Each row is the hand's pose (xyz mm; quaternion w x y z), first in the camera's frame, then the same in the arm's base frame.
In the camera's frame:
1: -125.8 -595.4 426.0 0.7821 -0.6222 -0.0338 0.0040
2: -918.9 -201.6 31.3 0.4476 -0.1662 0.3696 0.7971
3: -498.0 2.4 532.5 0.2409 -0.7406 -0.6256 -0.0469
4: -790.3 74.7 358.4 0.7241 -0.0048 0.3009 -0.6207
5: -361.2 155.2 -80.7 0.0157 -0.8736 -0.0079 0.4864
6: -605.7 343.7 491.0 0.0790 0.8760 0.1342 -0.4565
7: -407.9 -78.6 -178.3 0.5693 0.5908 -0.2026 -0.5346
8: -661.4 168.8 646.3 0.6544 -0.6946 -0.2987 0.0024
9: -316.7 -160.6 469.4 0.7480 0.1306 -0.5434 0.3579
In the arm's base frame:
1: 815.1 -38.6 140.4 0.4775 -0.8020 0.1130 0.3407
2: -147.0 -95.8 245.4 0.0836 -0.1097 0.7067 0.6939
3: 280.7 432.0 153.3 0.1601 -0.6369 -0.6086 0.4455
4: -49.5 339.1 211.4 0.6377 -0.4966 0.2755 -0.5204
5: 41.6 121.7 -361.2 0.3640 0.6117 -0.0185 -0.7022
6: 9.9 637.1 33.2 0.4026 0.5696 0.1317 -0.7043
7: 82.7 -116.2 -271.3 0.8502 0.1856 -0.0821 -0.4858
8: 123.4 617.3 244.2 0.4249 -0.7775 -0.1701 0.4313
9: 471.4 285.9 77.7 0.8059 0.0607 -0.0942 0.5814

